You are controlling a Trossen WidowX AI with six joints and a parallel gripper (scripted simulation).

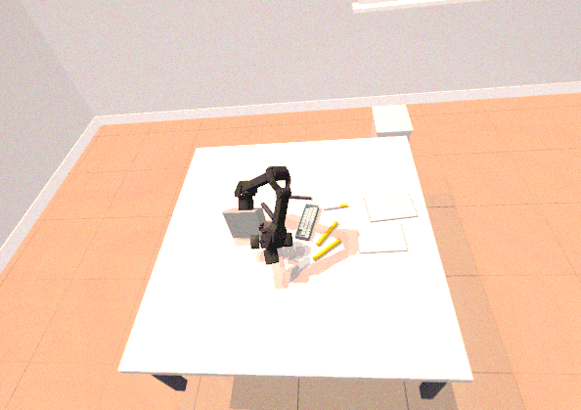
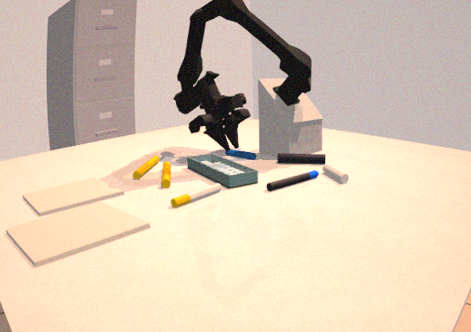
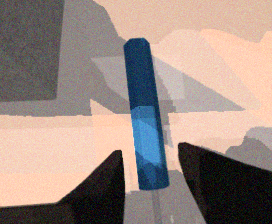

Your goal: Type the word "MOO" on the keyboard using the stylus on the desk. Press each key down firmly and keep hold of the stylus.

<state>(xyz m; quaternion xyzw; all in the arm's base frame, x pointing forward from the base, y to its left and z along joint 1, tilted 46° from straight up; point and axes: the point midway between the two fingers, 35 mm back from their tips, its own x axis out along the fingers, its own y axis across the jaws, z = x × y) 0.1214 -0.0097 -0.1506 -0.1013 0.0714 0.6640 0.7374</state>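
Now: the stylus 10 mm to the right of my gripper tip and 10 mm below it. From my gripper tip the other things lie so: white cylinder (320 mm to the left, 40 mm ahead, 10 mm below); then black bar (190 mm to the left, 30 mm behind, 10 mm below); then blue-capped pen (280 mm to the left, 100 mm ahead, 10 mm below).
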